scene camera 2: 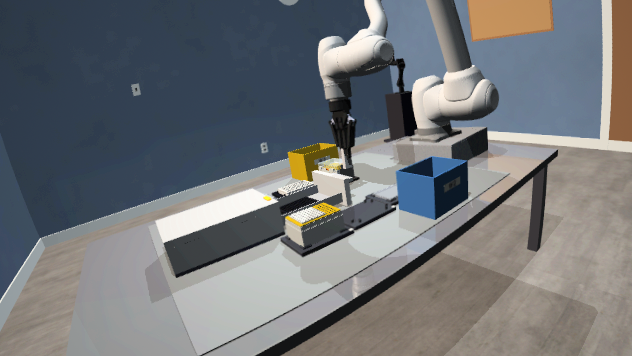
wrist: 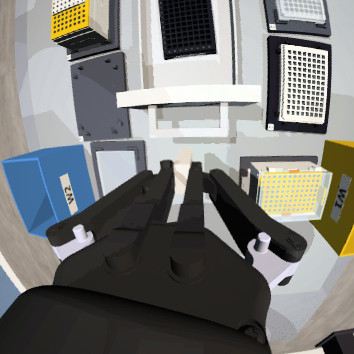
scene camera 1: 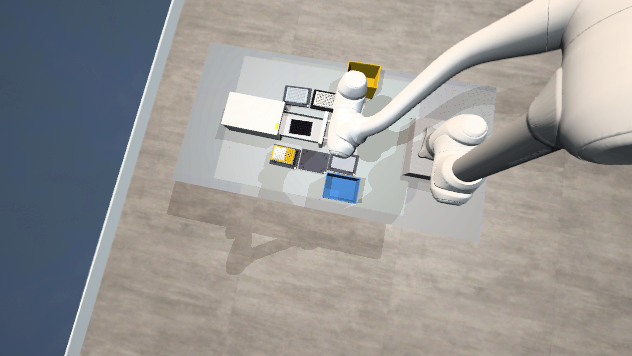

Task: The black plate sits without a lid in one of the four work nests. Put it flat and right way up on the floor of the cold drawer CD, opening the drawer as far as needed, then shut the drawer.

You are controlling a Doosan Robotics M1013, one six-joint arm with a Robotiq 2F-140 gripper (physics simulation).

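Frame: origin at the arm's base, x right, y back, z down, level; metres.
Where they show: gripper, fingertip midpoint: (scene camera 2: 347,167) (wrist: 186,158); arm's base, link origin: (scene camera 2: 435,136) (scene camera 1: 438,146).
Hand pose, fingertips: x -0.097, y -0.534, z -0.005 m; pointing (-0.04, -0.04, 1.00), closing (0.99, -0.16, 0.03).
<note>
Things, the pixels of their top centre, and the offset from my fingertips. "*": a spot on its surface instead.
- black plate, top centre: (wrist: 185,15) (scene camera 2: 297,204) (scene camera 1: 300,126) dx -0.033, dy -0.217, dz +0.062 m
- white cabinet, surface spot: (scene camera 2: 215,215) * dx -0.105, dy -0.480, dz -0.008 m
- white rack, top centre: (scene camera 2: 312,211) (scene camera 1: 282,153) dx -0.227, dy -0.245, dz +0.017 m
- bare dark nest, top centre: (wrist: 93,98) (scene camera 2: 362,208) (scene camera 1: 313,160) dx -0.193, dy -0.075, dz +0.072 m
- white plate, top centre: (wrist: 306,83) (scene camera 2: 295,186) (scene camera 1: 325,99) dx +0.176, dy -0.141, dz +0.068 m
- yellow-welled plate, top centre: (wrist: 294,198) (scene camera 2: 334,161) dx +0.178, dy +0.042, dz +0.017 m
- Blue bin, top centre: (wrist: 30,202) (scene camera 2: 432,165) (scene camera 1: 341,187) dx -0.293, dy +0.121, dz -0.026 m
- yellow bin, top centre: (scene camera 2: 312,148) (scene camera 1: 362,74) dx +0.336, dy +0.019, dz -0.026 m
The black plate (scene camera 1: 300,127) (wrist: 187,27) lies flat, wells up, on the floor of the pulled-out cold drawer; in scene camera 2 it is partly hidden. The drawer's white front panel (scene camera 1: 324,129) (scene camera 2: 330,185) (wrist: 190,96) stands apart from the white cabinet (scene camera 1: 255,114) (scene camera 2: 215,215), so the drawer is open. Its handle (wrist: 190,133) sticks out from the panel. My gripper (scene camera 2: 346,159) (wrist: 186,158) is shut and empty, pointing down on the outer side of the handle. The arm hides it in scene camera 1. Contact with the handle cannot be told.
A yellow and white rack (scene camera 1: 283,155) (scene camera 2: 312,215) and a bare dark nest (scene camera 1: 314,161) (wrist: 100,97) stand on one side. A white plate (scene camera 1: 324,99) (wrist: 304,82) and a yellow-welled plate (wrist: 292,192) stand on the other. Blue bin (scene camera 1: 341,187) (scene camera 2: 432,192) and yellow bin (scene camera 1: 370,75) flank the gripper.
</note>
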